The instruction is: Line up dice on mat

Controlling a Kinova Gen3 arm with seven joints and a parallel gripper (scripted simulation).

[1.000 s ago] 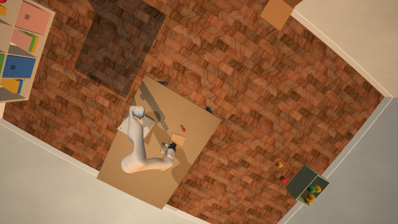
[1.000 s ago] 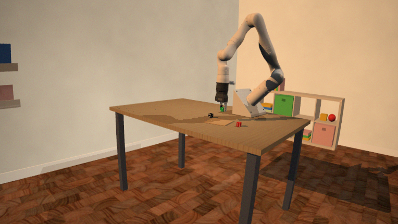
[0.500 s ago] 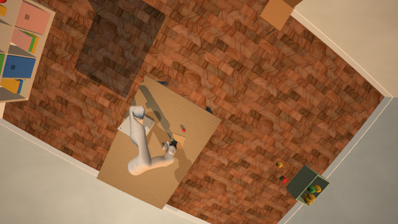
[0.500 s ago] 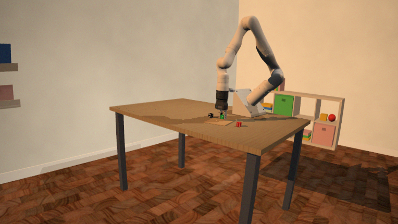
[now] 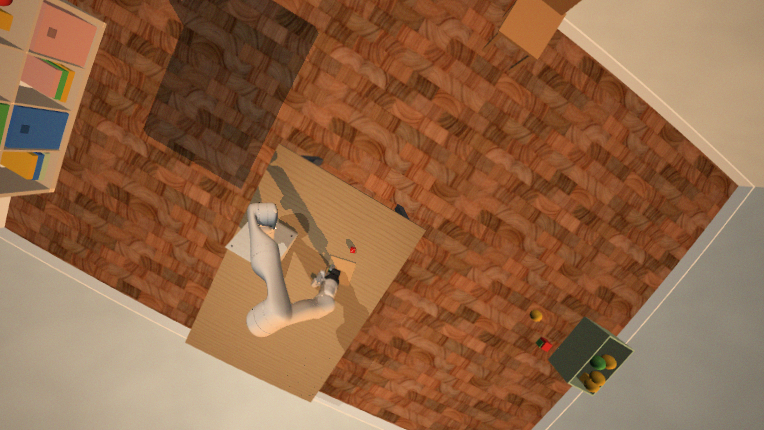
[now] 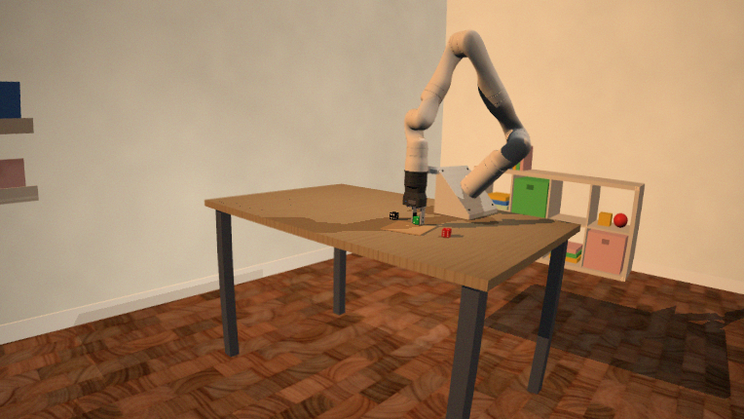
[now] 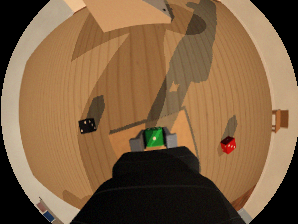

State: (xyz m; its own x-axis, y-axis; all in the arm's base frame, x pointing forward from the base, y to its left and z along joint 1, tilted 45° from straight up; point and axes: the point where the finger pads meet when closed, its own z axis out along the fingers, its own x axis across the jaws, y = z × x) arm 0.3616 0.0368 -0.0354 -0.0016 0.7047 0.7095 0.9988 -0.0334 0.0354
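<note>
Right now the green die is 10 mm below my hand. The rest, counted from my hand: red die 140 mm to the left, 50 mm ahead, 10 mm below; then black die 120 mm to the right, 30 mm behind, 10 mm below; then tan mat 50 mm ahead, 30 mm below.
</note>
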